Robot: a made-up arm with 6 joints.
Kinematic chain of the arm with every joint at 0, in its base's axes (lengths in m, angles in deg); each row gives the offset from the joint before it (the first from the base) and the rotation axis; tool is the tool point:
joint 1: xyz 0 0 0.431 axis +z
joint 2: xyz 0 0 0 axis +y
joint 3: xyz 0 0 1.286 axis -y
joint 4: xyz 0 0 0 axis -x
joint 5: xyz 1.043 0 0 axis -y
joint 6: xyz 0 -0.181 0 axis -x
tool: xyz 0 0 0
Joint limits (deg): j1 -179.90..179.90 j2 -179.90..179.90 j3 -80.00..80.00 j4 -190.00..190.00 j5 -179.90..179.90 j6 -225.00..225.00
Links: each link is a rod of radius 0.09 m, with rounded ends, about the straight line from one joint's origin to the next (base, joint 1, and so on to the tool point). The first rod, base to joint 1, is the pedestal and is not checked.
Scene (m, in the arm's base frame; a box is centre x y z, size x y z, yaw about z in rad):
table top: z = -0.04
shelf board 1: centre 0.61 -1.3 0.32 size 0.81 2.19 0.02 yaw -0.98
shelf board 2: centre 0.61 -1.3 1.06 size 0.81 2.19 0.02 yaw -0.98
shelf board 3: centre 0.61 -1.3 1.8 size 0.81 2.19 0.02 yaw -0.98
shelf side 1: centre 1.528 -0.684 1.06 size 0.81 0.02 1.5 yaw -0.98
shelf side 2: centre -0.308 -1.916 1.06 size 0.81 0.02 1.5 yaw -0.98
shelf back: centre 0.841 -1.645 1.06 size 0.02 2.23 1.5 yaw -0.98
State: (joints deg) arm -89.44 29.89 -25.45 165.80 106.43 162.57
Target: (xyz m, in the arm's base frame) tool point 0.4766 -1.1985 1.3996
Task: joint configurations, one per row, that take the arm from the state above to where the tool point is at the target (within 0.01 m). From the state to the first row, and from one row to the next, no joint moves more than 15 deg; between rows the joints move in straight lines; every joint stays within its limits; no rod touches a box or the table.
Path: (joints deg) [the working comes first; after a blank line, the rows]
Joints at the target: -76.04 12.31 -6.55 163.25 106.43 162.57
Straight joint move there: touches shelf board 2.

1: -98.34 23.97 -36.81 167.32 106.43 162.57
2: -107.24 18.06 -48.17 168.83 106.43 162.57
3: -97.38 4.81 -37.95 167.46 106.43 162.57
4: -87.52 -8.43 -27.72 166.09 106.43 162.57
5: -81.78 1.94 -17.13 164.67 106.43 162.57
6: -76.04 12.31 -6.55 163.25 106.43 162.57

